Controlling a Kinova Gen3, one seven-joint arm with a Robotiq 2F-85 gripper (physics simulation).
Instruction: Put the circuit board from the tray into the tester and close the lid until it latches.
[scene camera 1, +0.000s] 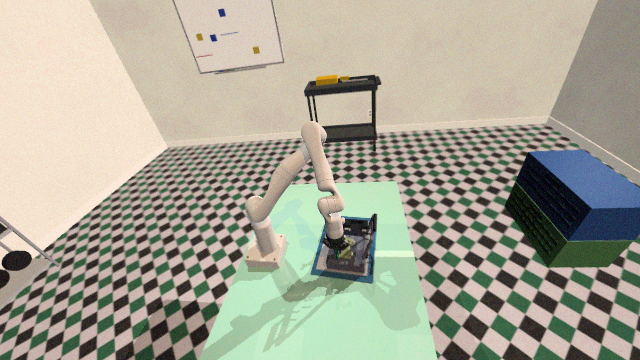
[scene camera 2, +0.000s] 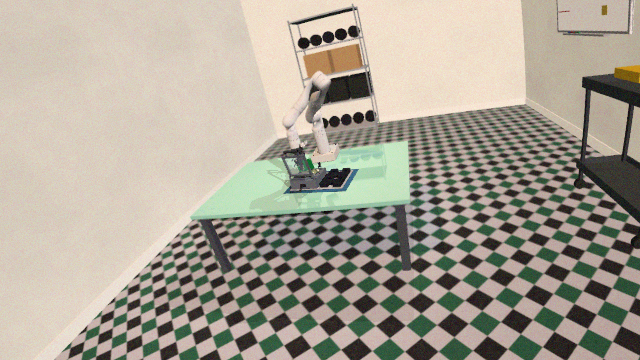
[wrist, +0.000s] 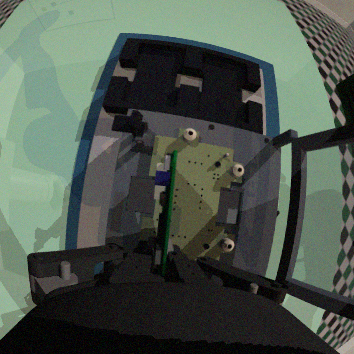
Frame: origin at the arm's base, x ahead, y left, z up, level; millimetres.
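Seen in the pictures: gripper, fingertip midpoint: (scene camera 1: 337, 253) (scene camera 2: 303, 169) (wrist: 157, 247); arm's base at its link origin: (scene camera 1: 268, 246) (scene camera 2: 324, 151).
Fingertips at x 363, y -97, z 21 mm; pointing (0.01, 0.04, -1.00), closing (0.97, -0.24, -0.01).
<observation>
Offsets run from my fingertips to a thing's middle. "*": to the spot under its first point. Level surfaces: height alone.
My gripper (wrist: 157, 247) (scene camera 2: 300, 154) is shut on the green circuit board @[dz +30, dx +1, dy +19 mm] (wrist: 170, 210) (scene camera 2: 309, 164), which stands upright, seen edge-on in the wrist view, with components and a blue part on its left side. It hangs over the yellow-green bed @[* dz -10, dx +54, dy +63 mm] (wrist: 207, 172) of the grey tester @[* dz -19, dx +110, dy +18 mm] (wrist: 257, 210) (scene camera 2: 303, 184). White posts rise from the bed. The board's height above them is hard to tell. The tester's lid, a dark frame @[dz +107, dx +148, dy +9 mm] (wrist: 293, 215) (scene camera 1: 370, 241), stands open at the right. The black tray @[* dz -61, dx +21, dy +214 mm] (wrist: 160, 75) (scene camera 2: 334, 178) lies beyond the tester; no board shows in its pockets.
A dark latch-like part @[* dz +26, dx -11, dy +102 mm] (wrist: 131, 123) stands at the tester's left corner near the tray. Tester and tray share a blue-edged base (wrist: 75, 215) on the green table @[dz -79 mm] (scene camera 1: 320, 320). The arm's base (scene camera 1: 265, 255) stands to the left. A black cart (scene camera 1: 342, 89) stands behind.
</observation>
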